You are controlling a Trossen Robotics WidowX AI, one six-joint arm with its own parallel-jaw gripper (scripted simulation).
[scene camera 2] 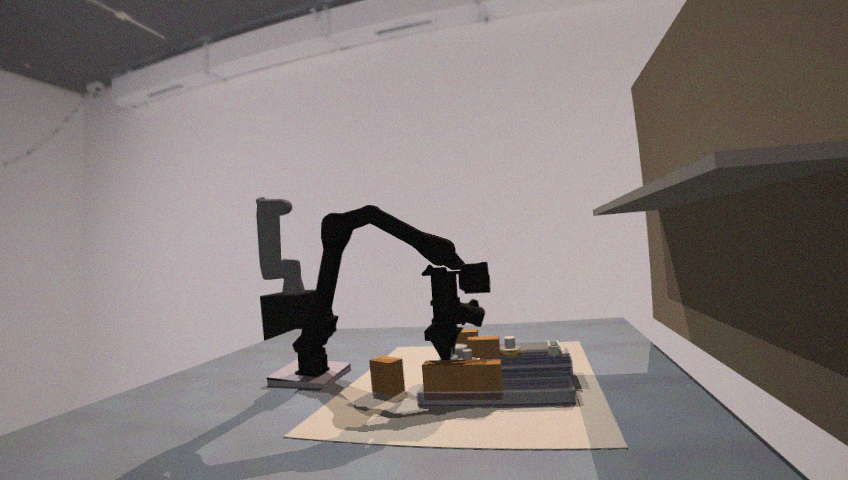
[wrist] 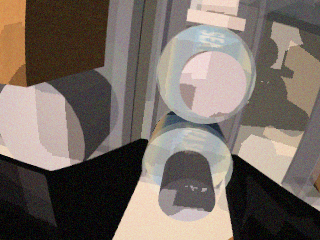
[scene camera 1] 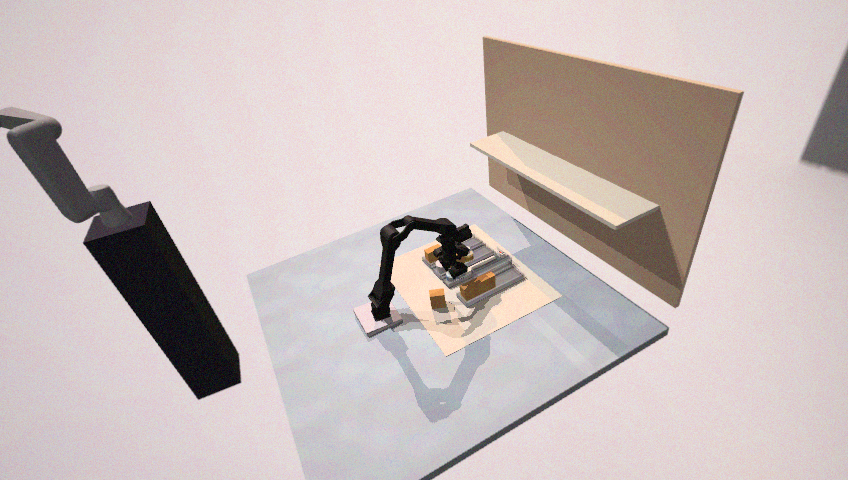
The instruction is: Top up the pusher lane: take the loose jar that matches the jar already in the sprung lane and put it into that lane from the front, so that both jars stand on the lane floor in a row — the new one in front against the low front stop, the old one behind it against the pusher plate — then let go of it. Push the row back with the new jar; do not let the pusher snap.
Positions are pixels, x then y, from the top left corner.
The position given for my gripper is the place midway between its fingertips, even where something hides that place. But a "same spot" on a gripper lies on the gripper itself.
my gripper: scene camera 2; wrist 187,154; scene camera 1
same spot on my gripper: (scene camera 1: 447,258) = (scene camera 2: 435,313)
